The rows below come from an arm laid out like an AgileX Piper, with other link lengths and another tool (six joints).
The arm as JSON. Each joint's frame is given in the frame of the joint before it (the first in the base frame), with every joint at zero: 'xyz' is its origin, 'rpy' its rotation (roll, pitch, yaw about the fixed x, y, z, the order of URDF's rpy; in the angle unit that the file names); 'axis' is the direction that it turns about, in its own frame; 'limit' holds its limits. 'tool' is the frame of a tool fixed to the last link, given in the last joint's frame.
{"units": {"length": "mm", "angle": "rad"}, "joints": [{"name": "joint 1", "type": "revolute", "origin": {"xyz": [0.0, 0.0, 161.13], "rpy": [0.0, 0.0, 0.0]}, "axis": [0.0, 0.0, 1.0], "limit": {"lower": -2.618, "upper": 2.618}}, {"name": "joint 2", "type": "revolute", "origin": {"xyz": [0.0, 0.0, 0.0], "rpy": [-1.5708, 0.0, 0.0]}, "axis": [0.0, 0.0, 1.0], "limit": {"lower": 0.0, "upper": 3.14}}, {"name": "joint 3", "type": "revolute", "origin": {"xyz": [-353.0, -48.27, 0.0], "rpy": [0.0, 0.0, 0.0]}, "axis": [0.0, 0.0, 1.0], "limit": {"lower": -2.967, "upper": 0.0}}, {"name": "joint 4", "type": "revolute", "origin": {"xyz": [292.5, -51.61, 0.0], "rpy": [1.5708, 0.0, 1.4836]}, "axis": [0.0, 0.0, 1.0], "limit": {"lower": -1.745, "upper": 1.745}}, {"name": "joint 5", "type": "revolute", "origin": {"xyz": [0.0, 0.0, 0.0], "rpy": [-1.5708, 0.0, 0.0]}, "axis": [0.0, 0.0, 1.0], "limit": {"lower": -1.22, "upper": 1.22}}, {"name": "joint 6", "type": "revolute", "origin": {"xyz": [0.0, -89.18, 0.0], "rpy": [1.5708, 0.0, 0.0]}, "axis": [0.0, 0.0, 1.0], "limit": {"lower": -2.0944, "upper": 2.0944}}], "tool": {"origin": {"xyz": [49.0, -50.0, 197.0], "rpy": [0.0, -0.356, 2.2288]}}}
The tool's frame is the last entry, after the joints.
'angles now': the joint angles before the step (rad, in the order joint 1, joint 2, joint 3, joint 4, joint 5, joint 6). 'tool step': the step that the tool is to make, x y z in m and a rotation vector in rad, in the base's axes. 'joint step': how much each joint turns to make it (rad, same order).
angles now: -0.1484 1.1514 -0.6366 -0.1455 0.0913 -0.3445
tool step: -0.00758 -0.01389 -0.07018 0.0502 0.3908 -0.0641
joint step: -0.0019 0.2301 -0.2078 -0.0001 0.3764 0.0194
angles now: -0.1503 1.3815 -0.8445 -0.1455 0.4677 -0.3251
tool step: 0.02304 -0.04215 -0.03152 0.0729 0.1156 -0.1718
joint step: -0.0870 0.2225 -0.2026 0.0145 0.1139 0.0777
